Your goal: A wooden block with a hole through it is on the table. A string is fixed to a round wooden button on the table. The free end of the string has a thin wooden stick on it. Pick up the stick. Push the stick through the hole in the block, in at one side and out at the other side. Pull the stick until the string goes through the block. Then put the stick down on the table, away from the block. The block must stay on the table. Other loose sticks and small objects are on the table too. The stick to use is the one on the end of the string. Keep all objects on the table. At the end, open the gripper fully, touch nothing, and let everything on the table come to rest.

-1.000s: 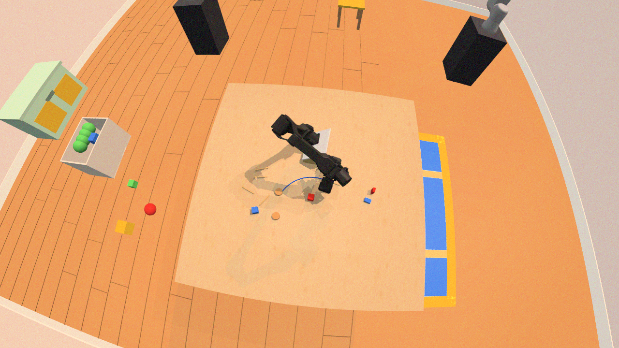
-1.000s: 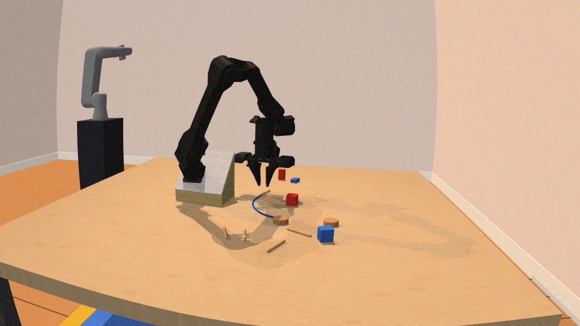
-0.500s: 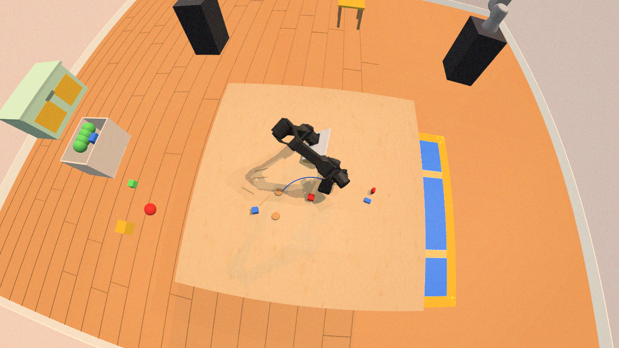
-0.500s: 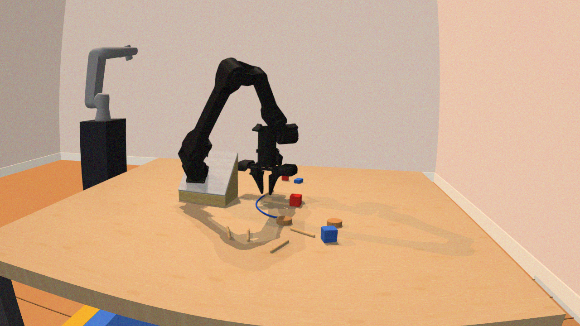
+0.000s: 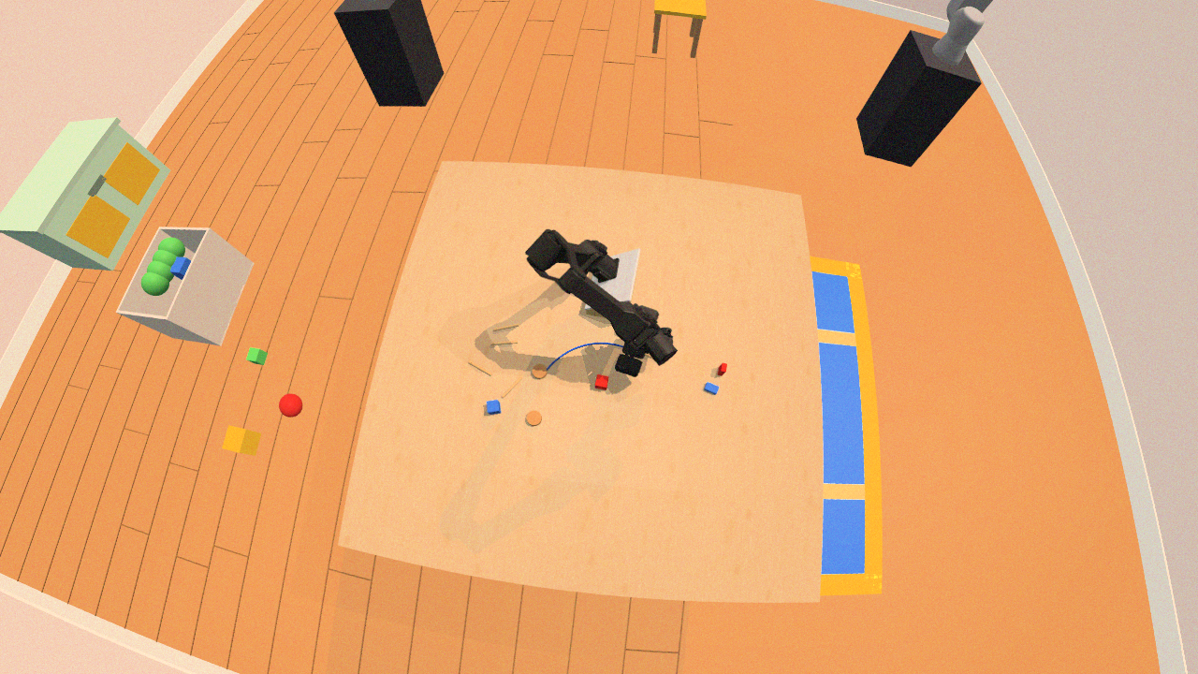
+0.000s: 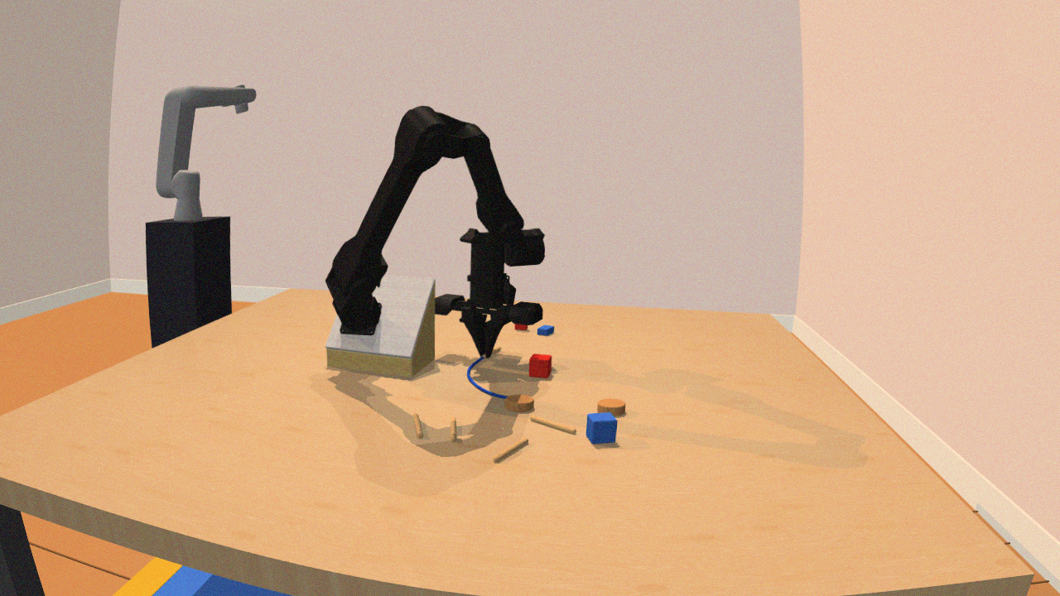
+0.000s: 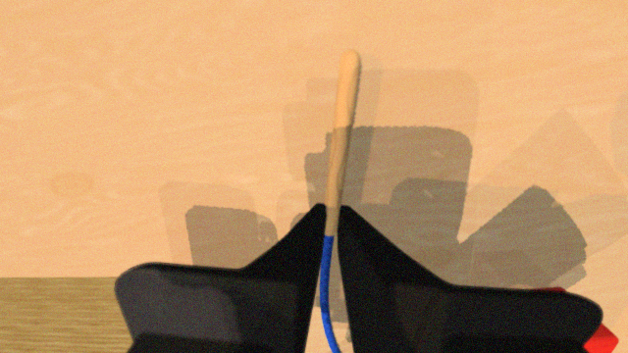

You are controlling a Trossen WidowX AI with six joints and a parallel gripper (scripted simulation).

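Right now the red cube is 110 mm ahead of my gripper tip, 80 mm to the right of it and 10 mm above it. Round my gripper tip: thin wooden stick 10 mm to the left; small red block 240 mm to the left, 20 mm ahead, 20 mm above; small blue piece 220 mm to the left, 80 mm ahead, 10 mm above.
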